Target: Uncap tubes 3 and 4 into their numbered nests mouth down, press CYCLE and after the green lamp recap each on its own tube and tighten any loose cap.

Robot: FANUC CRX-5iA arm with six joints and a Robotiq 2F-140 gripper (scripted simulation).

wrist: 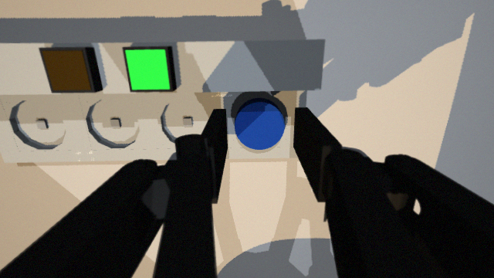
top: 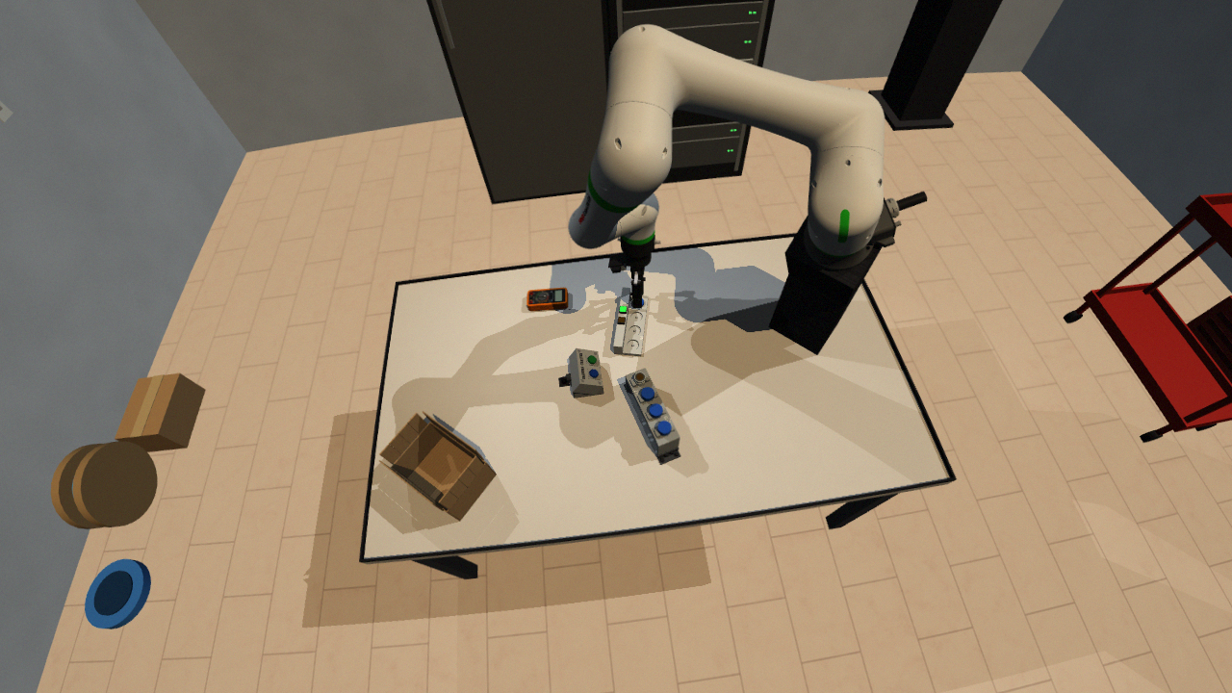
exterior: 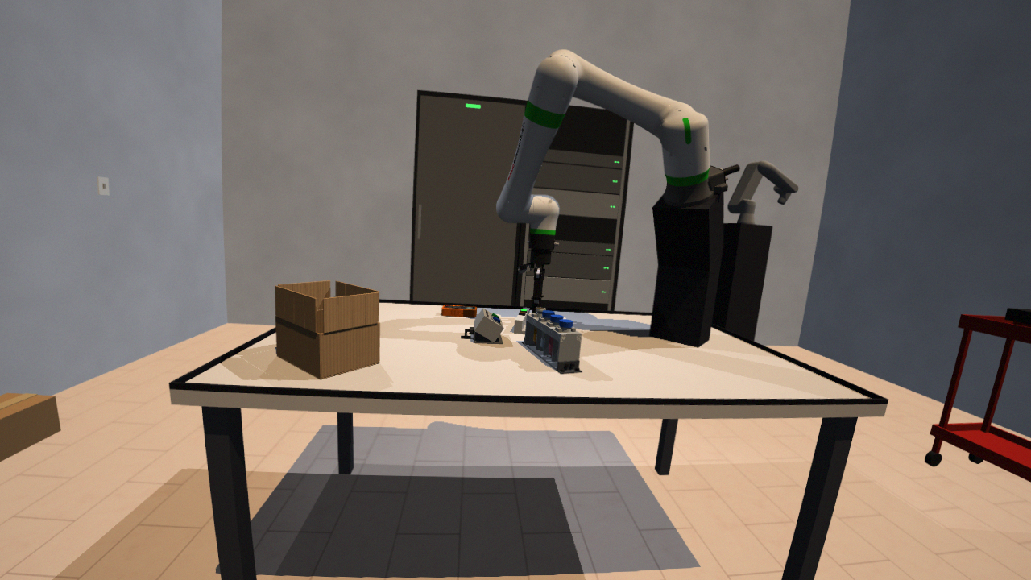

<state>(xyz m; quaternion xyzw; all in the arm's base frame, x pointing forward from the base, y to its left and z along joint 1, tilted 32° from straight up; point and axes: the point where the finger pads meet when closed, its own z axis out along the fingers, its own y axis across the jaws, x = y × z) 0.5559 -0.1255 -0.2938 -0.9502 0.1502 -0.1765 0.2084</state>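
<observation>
Now: hand 37 cm to the right of the blue cap, 6 cm below it and 2 cm short of it. The rest, counted from my hand: blue cycle key (26 cm to the left, 16 cm ahead, 1 cm above); then key housing (24 cm to the left, 18 cm ahead); then green ready key (22 cm to the left, 16 cm ahead, 1 cm above).
</observation>
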